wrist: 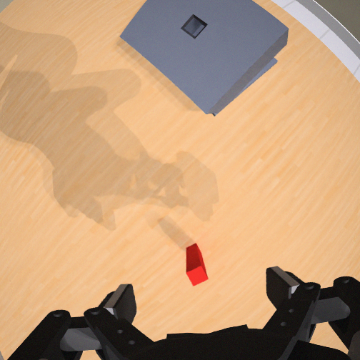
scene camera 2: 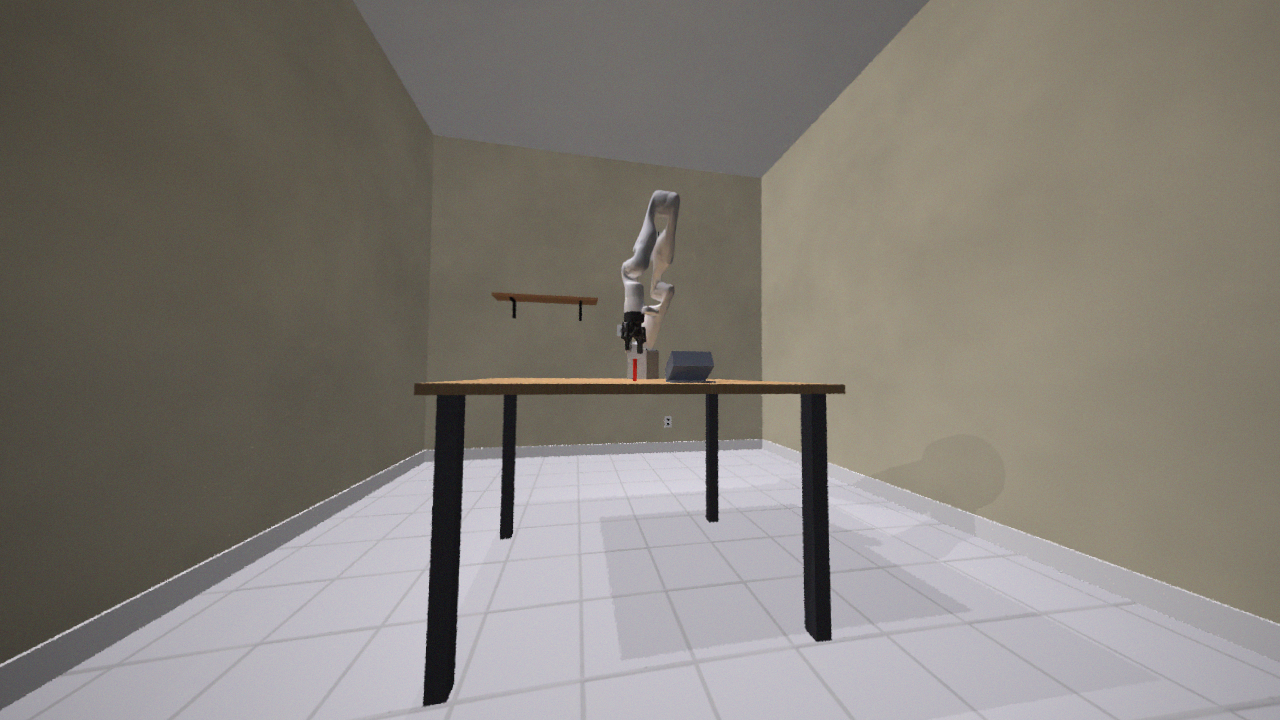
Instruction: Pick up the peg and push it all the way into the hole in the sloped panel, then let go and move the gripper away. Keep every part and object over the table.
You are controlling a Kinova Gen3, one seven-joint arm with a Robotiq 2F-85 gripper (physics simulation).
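Frame: origin at the arm's base, x ahead, y left, z up, level; metres.
Seen in the pictures: gripper, fingertip midpoint: (scene camera 2: pixel 634 352); arm's base at its link origin: (scene camera 2: pixel 643 346).
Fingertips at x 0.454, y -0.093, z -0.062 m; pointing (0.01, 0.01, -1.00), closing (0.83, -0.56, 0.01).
Observation:
Pixels of each thing's top centre, then the offset from my fingertips to it.
- red peg at its top centre: (scene camera 2: pixel 635 359) dx +0.001, dy +0.003, dz -0.023 m
- blue-grey sloped panel at its top centre: (scene camera 2: pixel 688 351) dx +0.156, dy +0.163, dz -0.003 m
The red peg (scene camera 2: pixel 635 369) (wrist: pixel 196 265) stands upright on the table. It is a square bar, and its bright top end shows in the wrist view. The blue-grey sloped panel (scene camera 2: pixel 689 365) (wrist: pixel 220 60) stands to the right of the peg in the scene view and at the top of the wrist view. Its square hole (wrist: pixel 194 26) is empty; the hole does not show in the scene view. My gripper (scene camera 2: pixel 633 349) (wrist: pixel 200 291) is open and empty, pointing down above the peg. In the wrist view the peg's top lies slightly above the line between the fingertips.
The wooden table (scene camera 2: pixel 537 388) (wrist: pixel 300 200) carries the peg and the panel. The arm's base and a grey-brown block (scene camera 2: pixel 652 363) show behind the peg. A wall shelf (scene camera 2: pixel 544 299) hangs on the back wall. The arm's shadow falls on the table left of the peg in the wrist view.

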